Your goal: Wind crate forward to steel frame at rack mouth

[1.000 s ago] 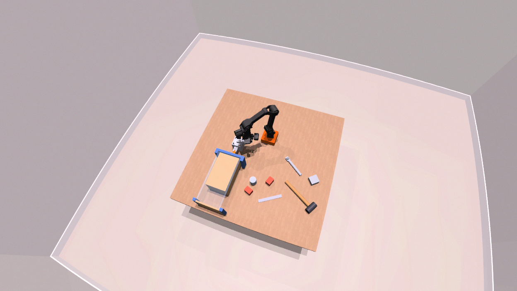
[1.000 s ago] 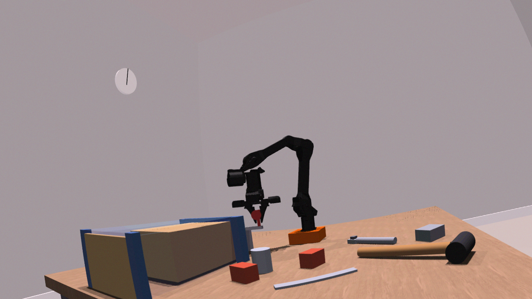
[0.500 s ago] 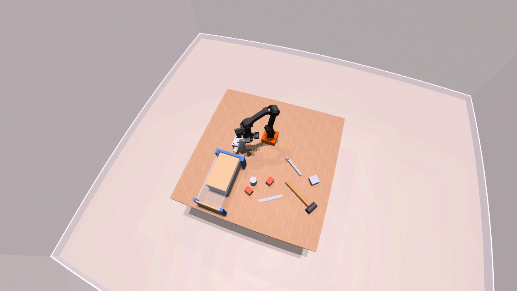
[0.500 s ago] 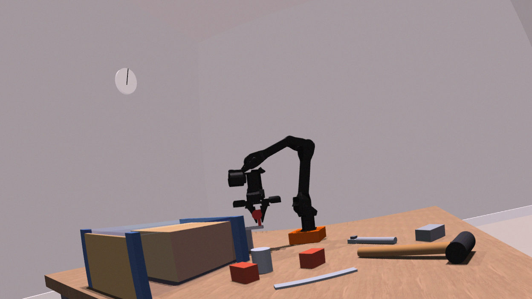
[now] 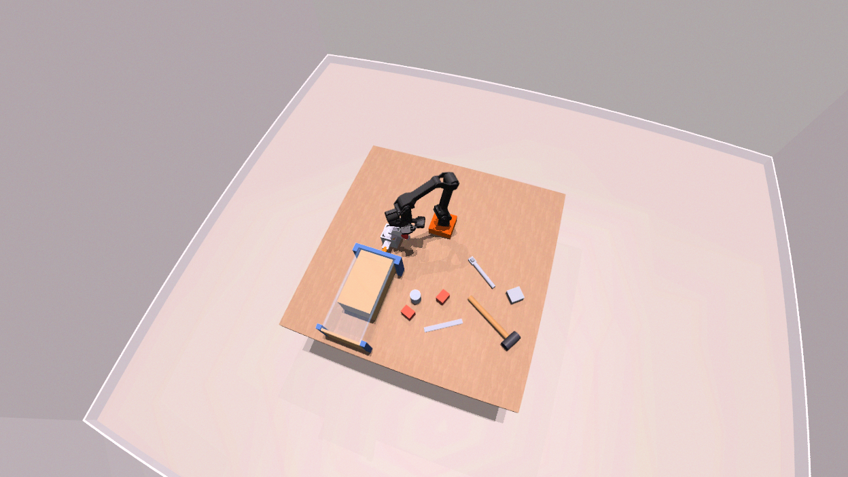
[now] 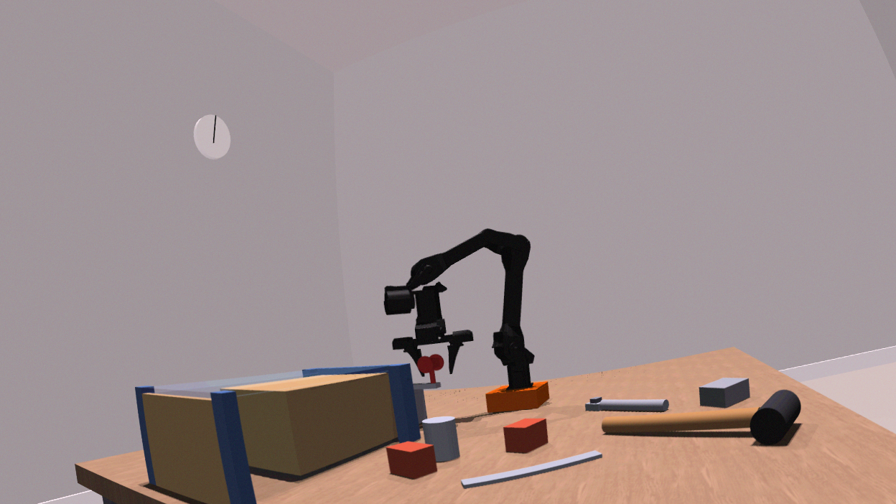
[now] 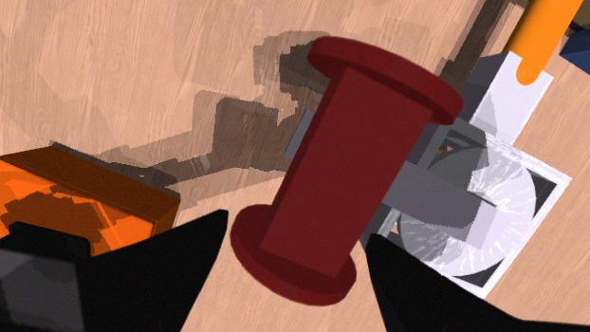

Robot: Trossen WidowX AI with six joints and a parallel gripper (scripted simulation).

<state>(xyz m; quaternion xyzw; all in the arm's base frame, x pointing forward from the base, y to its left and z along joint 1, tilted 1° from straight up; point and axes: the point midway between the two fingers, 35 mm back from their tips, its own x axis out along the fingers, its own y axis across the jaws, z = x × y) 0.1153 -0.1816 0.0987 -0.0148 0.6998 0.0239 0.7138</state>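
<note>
Now: the red knob 3 cm ahead of my gripper tip and 2 cm above it. Also, from my gripper tip: grey winch handle (4 cm to the right, 3 cm ahead, 1 cm below); blue frame bar (17 cm ahead, 13 cm to the right, 1 cm below); grey winch (10 cm to the right, 8 cm below).
</note>
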